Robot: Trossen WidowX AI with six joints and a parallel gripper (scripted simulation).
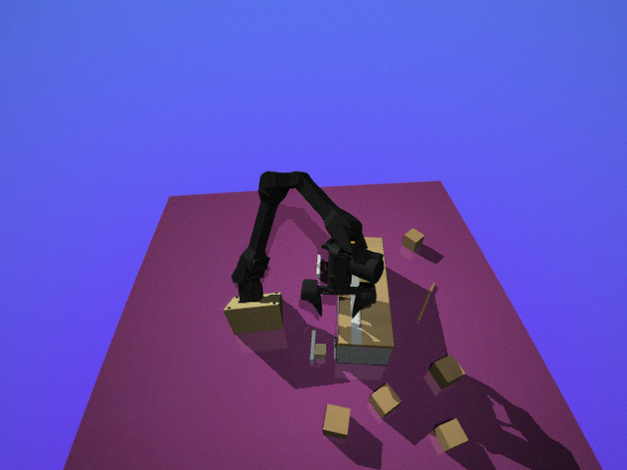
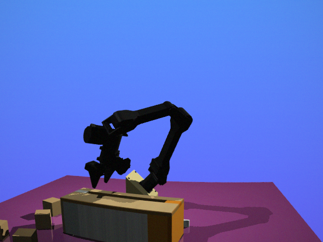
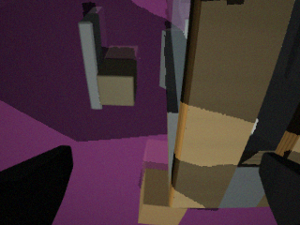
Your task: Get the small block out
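The tan block is 130 mm below my gripper tip, 50 mm behind it and 40 mm to the right of it. From my gripper tip the other things lie so: long tan box (120 mm to the left, 80 mm below, 50 mm ahead); then thin stick (310 mm ahead, 140 mm below, 110 mm to the left).
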